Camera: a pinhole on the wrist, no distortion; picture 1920 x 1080 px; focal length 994.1 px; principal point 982.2 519.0 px. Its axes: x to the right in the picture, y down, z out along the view. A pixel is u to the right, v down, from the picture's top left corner.
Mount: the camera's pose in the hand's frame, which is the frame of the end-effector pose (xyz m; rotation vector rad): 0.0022 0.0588 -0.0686 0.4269 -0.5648 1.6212
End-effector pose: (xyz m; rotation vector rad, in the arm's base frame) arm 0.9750 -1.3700 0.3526 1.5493 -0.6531 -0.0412
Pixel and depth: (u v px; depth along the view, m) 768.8 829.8 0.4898
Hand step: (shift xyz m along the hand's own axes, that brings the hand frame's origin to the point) -0.1598 -0.3249 0.2492
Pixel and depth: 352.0 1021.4 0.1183
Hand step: -0.0532 -0.0756 -0.0231
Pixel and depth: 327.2 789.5 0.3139
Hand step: -0.0713 -0.2986 0.0559
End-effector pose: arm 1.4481 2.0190 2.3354 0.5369 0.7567 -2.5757
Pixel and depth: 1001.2 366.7 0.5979
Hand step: 0.0626 -0.2760 0.4317
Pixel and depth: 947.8 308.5 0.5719
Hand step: 0.0971 -0.2837 0.3960
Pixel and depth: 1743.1 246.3 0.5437
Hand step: 0.0707 0.0865 0.6282
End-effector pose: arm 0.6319 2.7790 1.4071 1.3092 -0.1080 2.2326
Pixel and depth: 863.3 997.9 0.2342
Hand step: -0.1173 -0.1097 0.0917
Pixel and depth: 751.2 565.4 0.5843
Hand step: -0.0358 -0.3956 0.3221
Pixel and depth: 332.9 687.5 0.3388
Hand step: -0.0429 -0.3227 0.0709
